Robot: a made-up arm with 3 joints. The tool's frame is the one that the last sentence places.
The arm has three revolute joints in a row. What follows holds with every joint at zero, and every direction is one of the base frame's. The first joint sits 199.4 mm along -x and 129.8 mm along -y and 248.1 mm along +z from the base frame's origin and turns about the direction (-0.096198, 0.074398, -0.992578). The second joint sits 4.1 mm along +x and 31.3 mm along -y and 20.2 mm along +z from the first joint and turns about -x. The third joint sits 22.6 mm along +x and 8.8 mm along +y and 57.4 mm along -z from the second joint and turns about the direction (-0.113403, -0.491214, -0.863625). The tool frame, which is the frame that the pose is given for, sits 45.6 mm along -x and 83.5 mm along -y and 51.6 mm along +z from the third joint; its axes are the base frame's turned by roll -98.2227, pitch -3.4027 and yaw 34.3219 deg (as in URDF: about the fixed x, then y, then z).
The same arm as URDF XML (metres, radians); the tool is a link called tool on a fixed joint. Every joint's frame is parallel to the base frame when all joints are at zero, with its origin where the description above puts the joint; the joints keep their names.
<robot name="arm">
<link name="base"/>
<link name="link1"/>
<link name="link2"/>
<link name="link3"/>
<link name="tool"/>
<joint name="joint 1" type="continuous"><parent link="base"/><child link="link1"/><origin xyz="-0.1994 -0.1298 0.2481" rpy="0 0 0"/><axis xyz="-0.096198 0.074398 -0.992578"/></joint>
<joint name="joint 2" type="continuous"><parent link="link1"/><child link="link2"/><origin xyz="0.0041 -0.0313 0.0202" rpy="0 0 0"/><axis xyz="-1 0 0"/></joint>
<joint name="joint 3" type="continuous"><parent link="link2"/><child link="link3"/><origin xyz="0.0226 0.0088 -0.0574" rpy="0 0 0"/><axis xyz="-0.113403 -0.491214 -0.863625"/></joint>
<joint name="tool_joint" type="fixed"><parent link="link3"/><child link="tool"/><origin xyz="-0.0456 -0.0835 0.0516" rpy="-1.7143 -0.0594 0.599"/></joint>
</robot>

